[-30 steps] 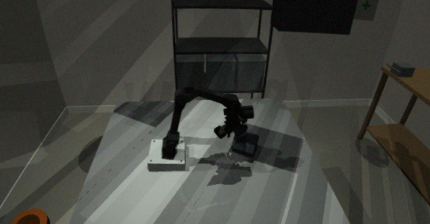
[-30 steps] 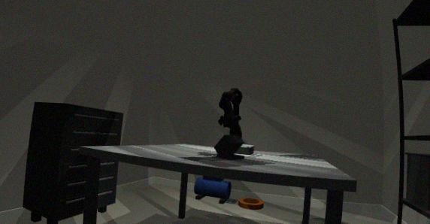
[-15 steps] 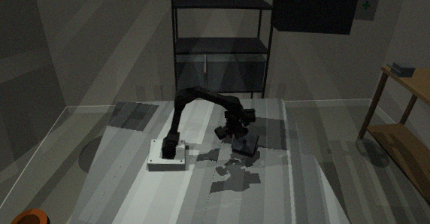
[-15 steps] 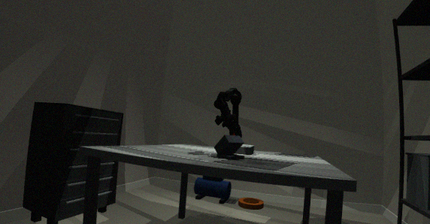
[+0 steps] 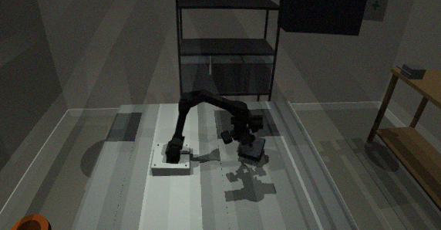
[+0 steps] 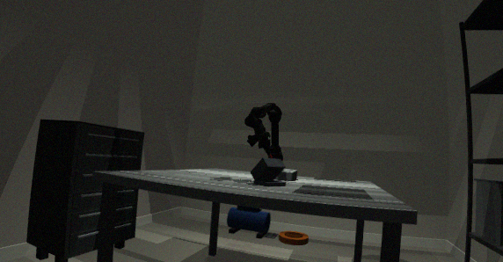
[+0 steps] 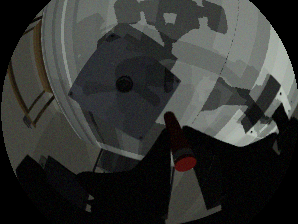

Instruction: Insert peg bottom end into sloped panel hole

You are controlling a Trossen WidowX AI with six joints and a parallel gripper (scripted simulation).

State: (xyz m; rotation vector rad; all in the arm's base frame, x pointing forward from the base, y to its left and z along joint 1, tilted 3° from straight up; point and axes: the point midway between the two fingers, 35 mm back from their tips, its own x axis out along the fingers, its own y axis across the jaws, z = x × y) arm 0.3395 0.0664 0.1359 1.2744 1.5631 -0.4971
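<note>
The sloped panel is 7 cm below my gripper tip, 7 cm ahead of it and 3 cm to the left of it. Round my gripper tip: red round peg 2 cm above, 1 cm to the right.
</note>
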